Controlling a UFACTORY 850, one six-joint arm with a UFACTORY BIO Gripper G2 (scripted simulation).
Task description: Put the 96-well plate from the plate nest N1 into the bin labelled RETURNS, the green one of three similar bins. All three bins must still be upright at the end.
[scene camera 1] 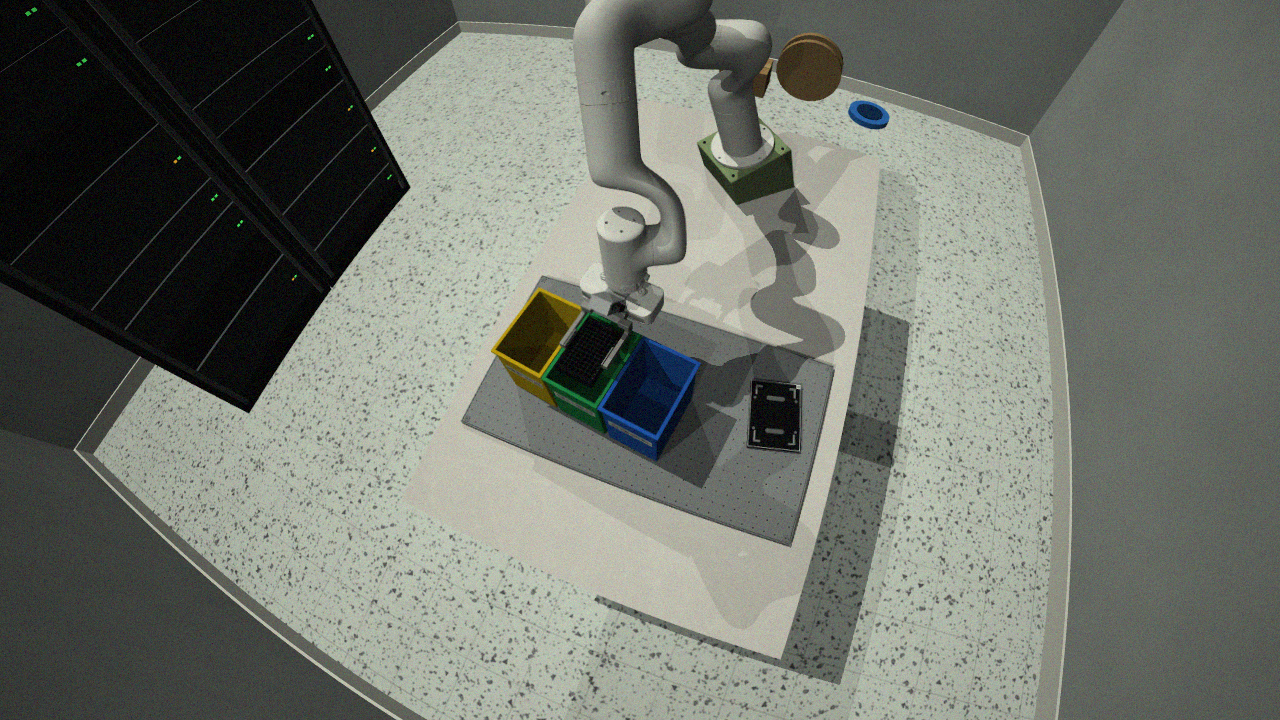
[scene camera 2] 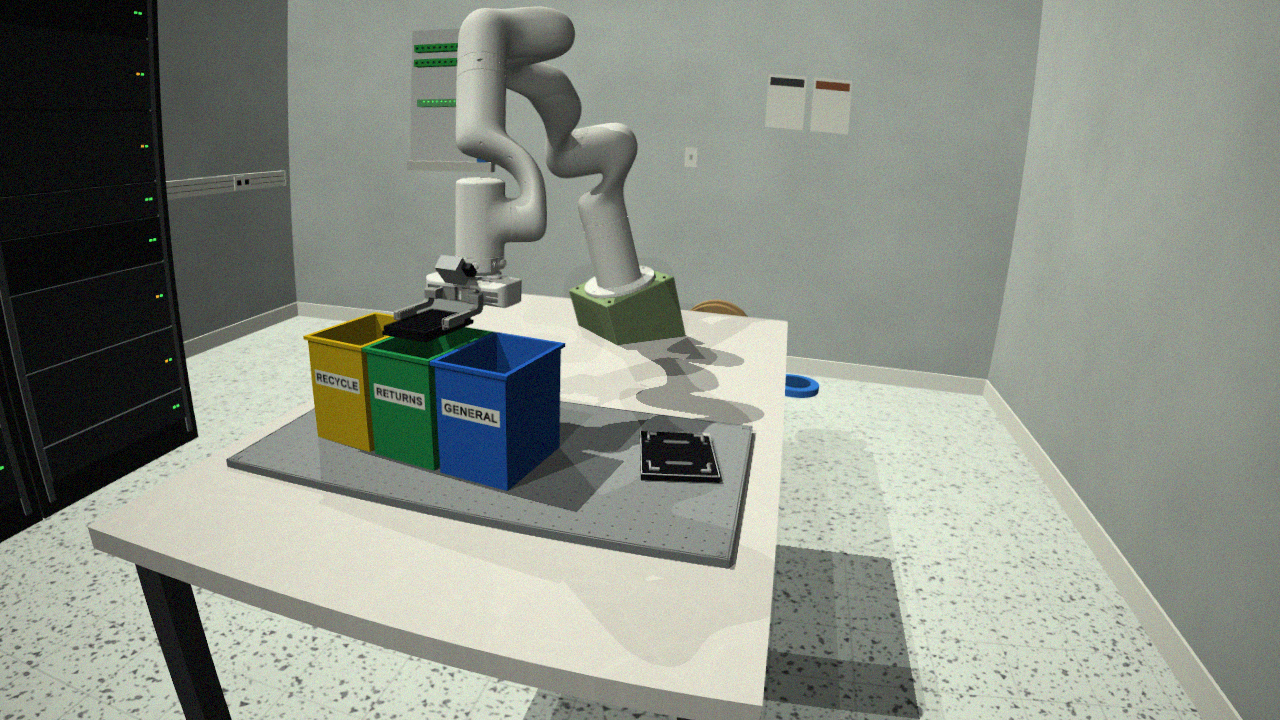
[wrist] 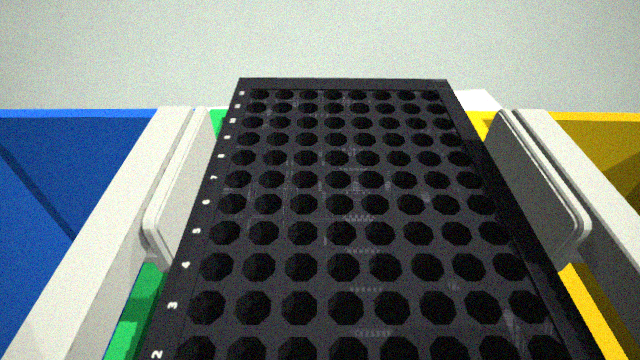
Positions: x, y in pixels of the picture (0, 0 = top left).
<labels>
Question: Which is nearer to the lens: the black 96-well plate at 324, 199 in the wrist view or the blue general bin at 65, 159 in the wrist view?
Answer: The black 96-well plate.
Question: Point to a blue general bin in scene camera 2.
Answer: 491, 431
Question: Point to a black plate nest N1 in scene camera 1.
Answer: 785, 415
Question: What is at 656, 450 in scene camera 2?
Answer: A black plate nest N1.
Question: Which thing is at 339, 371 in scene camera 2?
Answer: A yellow recycle bin.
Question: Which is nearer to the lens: the black 96-well plate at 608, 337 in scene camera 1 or the blue general bin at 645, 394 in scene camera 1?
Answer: The black 96-well plate.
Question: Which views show the black 96-well plate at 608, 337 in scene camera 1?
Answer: Scene camera 1, scene camera 2 and the wrist view: all of them.
</labels>
